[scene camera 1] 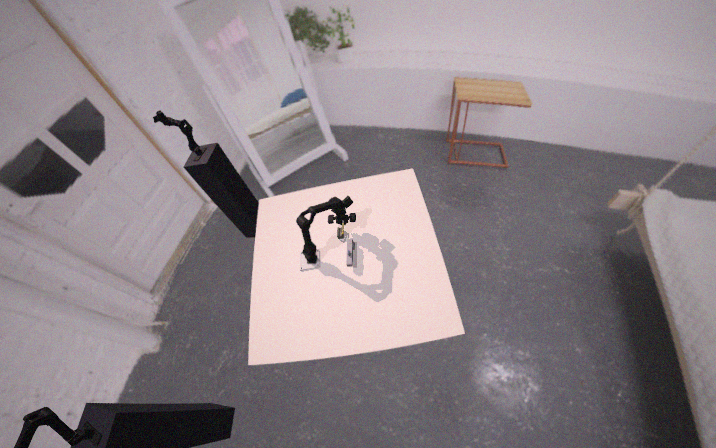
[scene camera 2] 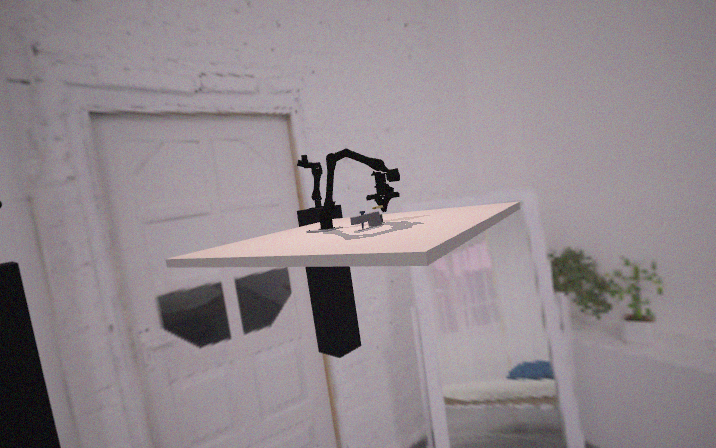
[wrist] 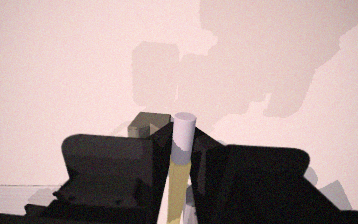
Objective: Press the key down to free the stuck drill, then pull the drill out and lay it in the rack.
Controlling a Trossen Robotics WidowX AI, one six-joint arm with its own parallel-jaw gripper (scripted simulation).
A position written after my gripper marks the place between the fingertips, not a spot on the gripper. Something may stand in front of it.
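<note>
Drill held by my gripper (wrist: pixel 180 127). Dark olive block (wrist: pixel 144 124) here too.
</note>
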